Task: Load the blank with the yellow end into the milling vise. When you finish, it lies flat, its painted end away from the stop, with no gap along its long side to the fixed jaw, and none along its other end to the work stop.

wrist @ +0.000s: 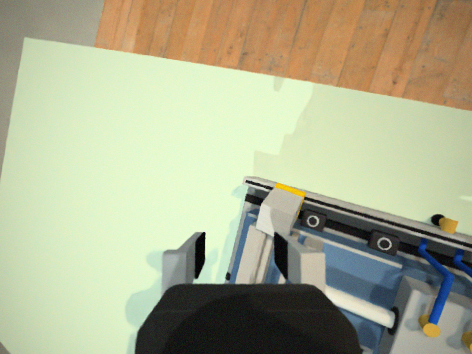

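A pale grey block with yellow edges [281,206], which looks like the blank, shows at the upper end of the pale jaw bars in the wrist view. Yellow runs along its far edge and down its right side. It seems to stand out above the bars; whether it lies flat or touches a jaw or the stop cannot be told. The milling vise [360,270] has a blue body. Its pale bars [248,255] run down behind the fingers. My gripper [239,247] is open and empty, just below the block in the view, with its right finger over the bars. The work stop cannot be made out.
A grey rail [350,205] runs behind the vise, with two dark ringed blocks [313,220] [384,243] beside it. Blue bent pipes [442,295] with brass ends stand at the right near a pale rod [362,306]. The pale green table top [125,150] ends before a wooden floor [280,35].
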